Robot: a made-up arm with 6 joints. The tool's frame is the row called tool. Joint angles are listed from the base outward. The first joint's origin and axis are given. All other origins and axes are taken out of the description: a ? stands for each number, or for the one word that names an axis. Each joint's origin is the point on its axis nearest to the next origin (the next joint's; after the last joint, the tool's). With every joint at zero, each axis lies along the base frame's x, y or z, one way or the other. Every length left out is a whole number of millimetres.
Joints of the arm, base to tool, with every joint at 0 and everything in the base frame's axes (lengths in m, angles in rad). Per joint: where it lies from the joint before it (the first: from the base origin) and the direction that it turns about. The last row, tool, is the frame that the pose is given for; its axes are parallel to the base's.
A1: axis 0 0 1 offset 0.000 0.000 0.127
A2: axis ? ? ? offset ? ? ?
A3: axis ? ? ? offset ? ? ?
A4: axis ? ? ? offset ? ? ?
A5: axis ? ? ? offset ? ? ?
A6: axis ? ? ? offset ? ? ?
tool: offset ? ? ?
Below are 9 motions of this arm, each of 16 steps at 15 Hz.
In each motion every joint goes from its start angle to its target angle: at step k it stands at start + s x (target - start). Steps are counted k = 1, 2, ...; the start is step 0. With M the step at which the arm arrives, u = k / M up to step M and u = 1 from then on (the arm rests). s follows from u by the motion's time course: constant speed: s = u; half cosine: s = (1 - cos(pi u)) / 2; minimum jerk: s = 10 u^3 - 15 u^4 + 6 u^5.
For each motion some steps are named. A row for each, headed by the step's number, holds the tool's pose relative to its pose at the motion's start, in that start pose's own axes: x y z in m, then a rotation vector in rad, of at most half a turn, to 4 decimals.
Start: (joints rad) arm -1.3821 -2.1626 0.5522 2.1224 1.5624 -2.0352
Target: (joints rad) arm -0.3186 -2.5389 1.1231 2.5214 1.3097 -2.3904
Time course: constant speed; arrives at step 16
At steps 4, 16:
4: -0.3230 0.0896 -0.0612 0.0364 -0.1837 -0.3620
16: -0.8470 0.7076 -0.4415 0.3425 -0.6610 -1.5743

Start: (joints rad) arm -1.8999 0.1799 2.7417 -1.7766 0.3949 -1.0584
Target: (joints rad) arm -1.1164 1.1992 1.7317 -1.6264 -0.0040 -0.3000
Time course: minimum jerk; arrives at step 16
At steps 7, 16:
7: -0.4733 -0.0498 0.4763 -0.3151 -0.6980 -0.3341
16: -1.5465 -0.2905 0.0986 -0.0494 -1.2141 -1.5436

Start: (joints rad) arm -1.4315 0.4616 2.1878 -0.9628 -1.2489 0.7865
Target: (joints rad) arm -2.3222 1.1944 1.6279 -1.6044 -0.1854 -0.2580
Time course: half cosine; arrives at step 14
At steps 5, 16:
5: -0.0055 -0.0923 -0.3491 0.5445 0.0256 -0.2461
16: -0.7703 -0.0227 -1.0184 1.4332 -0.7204 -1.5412

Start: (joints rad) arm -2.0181 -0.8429 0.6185 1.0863 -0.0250 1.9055
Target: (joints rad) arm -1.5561 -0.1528 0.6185 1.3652 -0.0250 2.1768
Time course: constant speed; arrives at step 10
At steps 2, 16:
2: 0.0832 0.0467 0.1385 -0.0221 -0.1396 -0.0036
16: 0.2011 -0.0463 0.7624 -0.1214 -0.6452 -0.2895

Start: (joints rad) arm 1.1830 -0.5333 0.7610 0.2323 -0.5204 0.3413
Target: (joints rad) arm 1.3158 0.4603 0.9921 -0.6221 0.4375 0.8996
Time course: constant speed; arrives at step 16
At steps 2, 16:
2: 0.1106 0.0559 -0.0752 0.0301 -0.0521 0.0593
16: 0.4673 0.6827 -0.7488 0.3371 -0.0623 -0.0796

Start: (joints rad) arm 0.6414 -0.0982 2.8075 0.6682 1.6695 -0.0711
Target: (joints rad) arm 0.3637 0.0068 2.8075 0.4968 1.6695 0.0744
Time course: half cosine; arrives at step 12
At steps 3, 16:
3: 0.0042 0.0291 0.0002 0.0176 -0.0130 -0.0185
16: 0.0201 0.1904 0.0247 0.1242 -0.0591 -0.1182

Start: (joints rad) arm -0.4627 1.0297 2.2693 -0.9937 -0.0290 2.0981
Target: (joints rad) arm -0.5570 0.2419 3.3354 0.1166 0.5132 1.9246
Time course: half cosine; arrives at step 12
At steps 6, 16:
6: -0.0952 -0.7542 0.3109 -0.4266 -0.1653 -1.1671
16: -0.7030 -1.0640 0.5218 -0.6014 -0.1227 -2.4541

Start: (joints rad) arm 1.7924 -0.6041 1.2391 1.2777 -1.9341 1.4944
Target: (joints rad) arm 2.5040 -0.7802 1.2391 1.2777 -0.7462 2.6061
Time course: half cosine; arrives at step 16
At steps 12, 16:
12: 0.4502 -0.0594 -0.1363 -0.5821 -0.1917 -0.9875
16: 0.5414 -0.0605 -0.1299 -0.5965 -0.1140 -1.1347

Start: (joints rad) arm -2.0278 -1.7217 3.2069 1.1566 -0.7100 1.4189
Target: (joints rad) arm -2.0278 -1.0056 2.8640 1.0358 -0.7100 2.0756
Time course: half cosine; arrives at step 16
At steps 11, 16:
11: -0.1965 0.4484 0.2963 -0.9017 -0.6707 0.3096
16: -0.3126 0.5865 0.3225 -1.1382 -0.9001 0.3550

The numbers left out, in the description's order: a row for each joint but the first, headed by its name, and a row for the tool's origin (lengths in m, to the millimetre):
A2: axis 0 1 0, xyz 0.000 0.000 0.000
A3: axis 0 -1 0, xyz 0.000 0.000 0.610
A4: axis -1 0 0, xyz 0.626 0.000 0.000
A5: axis 0 -1 0, xyz 0.000 -0.168 0.000
A6: axis -1 0 0, xyz 0.000 0.000 0.000
tool: xyz 0.000 0.000 0.000

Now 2 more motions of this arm.
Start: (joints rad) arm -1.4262 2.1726 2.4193 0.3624 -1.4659 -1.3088
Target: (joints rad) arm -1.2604 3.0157 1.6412 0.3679 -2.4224 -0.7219
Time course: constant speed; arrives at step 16
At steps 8, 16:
8: 0.4932 -0.3309 -0.3798 -0.6325 0.4201 -1.1422
16: 0.6561 -1.0006 -0.6207 -1.0034 0.9263 -2.3385

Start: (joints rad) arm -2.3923 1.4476 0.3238 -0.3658 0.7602 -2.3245
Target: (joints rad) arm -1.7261 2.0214 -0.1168 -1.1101 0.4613 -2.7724
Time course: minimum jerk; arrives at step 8
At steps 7, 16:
7: -0.5875 -0.2454 0.3834 0.0068 -1.0912 -0.0892
16: -0.5960 -0.2407 0.3874 0.0011 -1.1038 -0.0767

